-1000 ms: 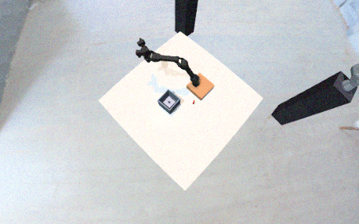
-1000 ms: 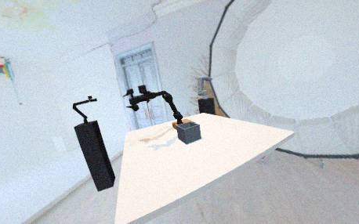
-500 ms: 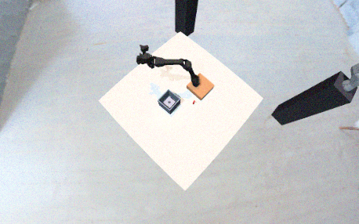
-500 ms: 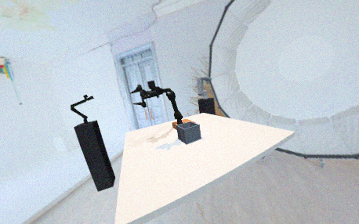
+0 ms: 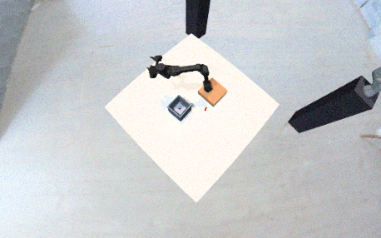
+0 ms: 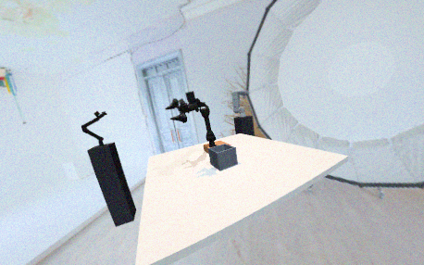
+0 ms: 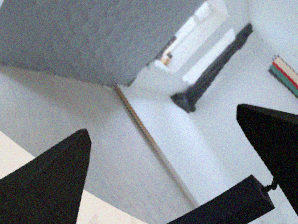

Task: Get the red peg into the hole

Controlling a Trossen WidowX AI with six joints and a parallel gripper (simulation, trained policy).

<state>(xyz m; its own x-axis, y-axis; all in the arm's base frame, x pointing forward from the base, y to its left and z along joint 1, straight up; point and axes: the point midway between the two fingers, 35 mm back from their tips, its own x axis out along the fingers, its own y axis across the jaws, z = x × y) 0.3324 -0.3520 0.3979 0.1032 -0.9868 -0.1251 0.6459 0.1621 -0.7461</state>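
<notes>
Right now the red peg is 510 mm to the left of my gripper tip, 420 mm below it and 180 mm behind it. The rest, counted from my gripper tip: grey plate 410 mm below, 340 mm to the left.
</notes>
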